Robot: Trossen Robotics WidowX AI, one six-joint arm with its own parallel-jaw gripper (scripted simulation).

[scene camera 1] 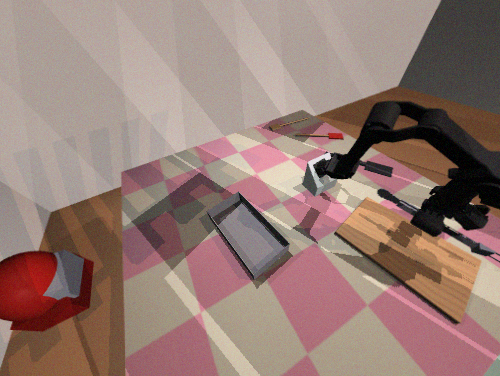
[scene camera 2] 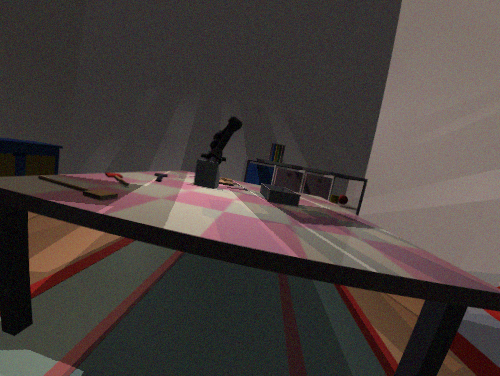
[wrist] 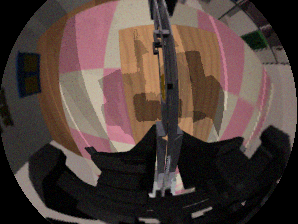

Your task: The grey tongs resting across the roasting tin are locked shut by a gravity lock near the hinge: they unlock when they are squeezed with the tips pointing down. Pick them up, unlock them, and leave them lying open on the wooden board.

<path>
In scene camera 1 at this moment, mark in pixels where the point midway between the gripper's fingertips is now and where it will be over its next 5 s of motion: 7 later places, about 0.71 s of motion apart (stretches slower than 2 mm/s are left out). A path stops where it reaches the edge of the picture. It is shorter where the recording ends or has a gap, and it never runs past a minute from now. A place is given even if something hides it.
The gripper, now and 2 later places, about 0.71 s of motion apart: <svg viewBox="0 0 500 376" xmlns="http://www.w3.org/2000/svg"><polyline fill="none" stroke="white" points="417,223 409,228 425,233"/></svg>
</path>
